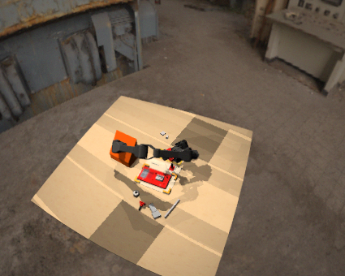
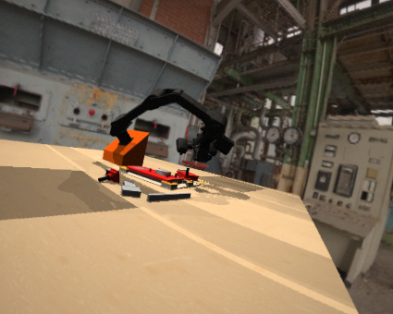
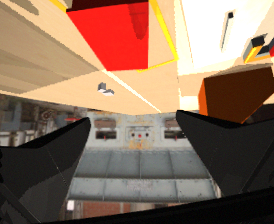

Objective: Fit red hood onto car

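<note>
Now: the red hood 20 mm to the left of my gripper tip and 100 mm below it. From my gripper tip the other things lie so: thin grey rod (190 mm ahead, 350 mm to the right, 100 mm below).
</note>
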